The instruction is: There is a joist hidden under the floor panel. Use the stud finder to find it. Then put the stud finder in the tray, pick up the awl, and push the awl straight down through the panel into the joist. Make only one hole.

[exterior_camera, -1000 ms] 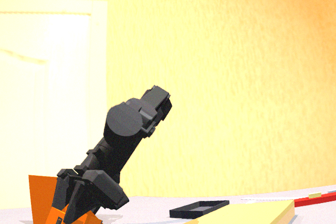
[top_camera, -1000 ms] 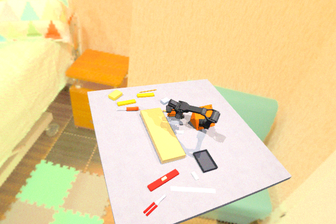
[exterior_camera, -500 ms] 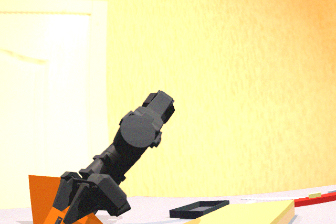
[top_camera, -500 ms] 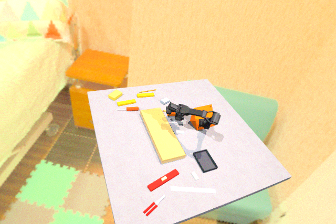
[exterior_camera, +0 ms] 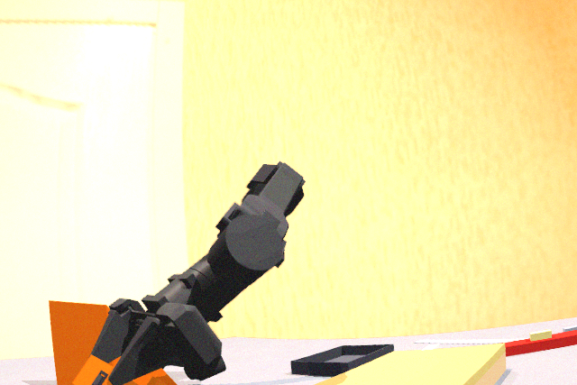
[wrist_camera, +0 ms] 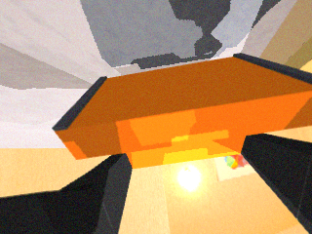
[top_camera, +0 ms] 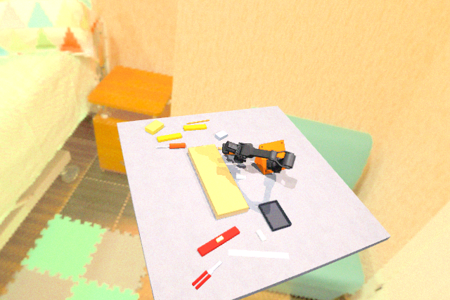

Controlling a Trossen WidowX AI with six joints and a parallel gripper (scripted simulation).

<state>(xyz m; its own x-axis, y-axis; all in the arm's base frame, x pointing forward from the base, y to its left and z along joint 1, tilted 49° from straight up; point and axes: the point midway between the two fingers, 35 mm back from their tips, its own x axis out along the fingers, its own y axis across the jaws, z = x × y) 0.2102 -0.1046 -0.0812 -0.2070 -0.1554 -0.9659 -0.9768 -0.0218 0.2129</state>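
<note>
My gripper tip is now 20 mm short of the orange stud finder and 10 mm above it. From my gripper tip the other things lie so: awl: 50 mm to the right, 70 mm below; red level: 270 mm ahead, 580 mm to the left, 60 mm below; dark tray: 80 mm behind, 500 mm to the left, 70 mm below.
</note>
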